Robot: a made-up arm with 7 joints. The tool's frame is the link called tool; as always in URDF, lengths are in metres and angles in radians.
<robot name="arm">
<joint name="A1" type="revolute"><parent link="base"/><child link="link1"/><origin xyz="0 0 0"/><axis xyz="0.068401 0.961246 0.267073"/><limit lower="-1.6" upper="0.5"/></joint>
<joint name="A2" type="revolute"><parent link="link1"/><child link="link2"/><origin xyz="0 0.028 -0.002"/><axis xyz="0.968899 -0.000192 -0.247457"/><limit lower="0" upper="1.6"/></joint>
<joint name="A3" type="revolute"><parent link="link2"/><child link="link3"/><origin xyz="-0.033 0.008 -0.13"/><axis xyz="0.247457 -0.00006 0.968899"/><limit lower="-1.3" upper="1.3"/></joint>
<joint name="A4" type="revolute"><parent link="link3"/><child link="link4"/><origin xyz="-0.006 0 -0.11"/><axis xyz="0.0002 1 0.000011"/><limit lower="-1.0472" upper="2.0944"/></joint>
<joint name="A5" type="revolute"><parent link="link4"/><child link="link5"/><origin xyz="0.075 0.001 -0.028"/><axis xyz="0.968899 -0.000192 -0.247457"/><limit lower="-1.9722" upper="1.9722"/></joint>
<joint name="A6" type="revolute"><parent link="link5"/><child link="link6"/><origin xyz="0.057 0 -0.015"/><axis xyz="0.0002 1 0.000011"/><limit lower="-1.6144" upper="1.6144"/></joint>
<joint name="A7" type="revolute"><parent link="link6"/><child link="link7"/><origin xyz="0.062 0 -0.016"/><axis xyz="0.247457 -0.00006 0.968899"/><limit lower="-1.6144" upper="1.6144"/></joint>
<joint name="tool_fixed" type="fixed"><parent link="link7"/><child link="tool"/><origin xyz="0 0 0" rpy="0 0.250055 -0.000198"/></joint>
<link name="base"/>
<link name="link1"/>
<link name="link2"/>
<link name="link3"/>
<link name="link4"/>
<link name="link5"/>
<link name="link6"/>
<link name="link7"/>
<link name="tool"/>
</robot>
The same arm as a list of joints. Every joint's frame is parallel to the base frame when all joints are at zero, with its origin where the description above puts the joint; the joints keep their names.
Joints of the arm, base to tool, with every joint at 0 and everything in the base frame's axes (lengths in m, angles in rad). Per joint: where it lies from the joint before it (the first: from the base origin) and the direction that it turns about. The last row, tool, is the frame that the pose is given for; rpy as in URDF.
A1: axis 0.068403 0.961235 0.26711 origin 0.0000 0.0000 0.0000
A2: axis 0.968889 -0.0002 -0.247497 origin 0.0000 0.0280 -0.0020
A3: axis 0.247497 -0.0001 0.968889 origin -0.0330 0.0080 -0.1300
A4: axis 0.0002 1 0 origin -0.0060 0.0000 -0.1100
A5: axis 0.968889 -0.0002 -0.247497 origin 0.0750 0.0010 -0.0280
A6: axis 0.0002 1 0 origin 0.0570 0.0000 -0.0150
A7: axis 0.247497 -0.0001 0.968889 origin 0.0620 0.0000 -0.0160
tool: origin 0.0000 0.0000 0.0000 rpy 0.0000 0.2501 -0.0002
Joint limits (rad, base to tool): -1.6000..0.5000 0.0000..1.6000 -1.3000..1.3000 -1.0472..2.0944 -1.9722..1.9722 -1.6144..1.6144 -1.6144..1.6144

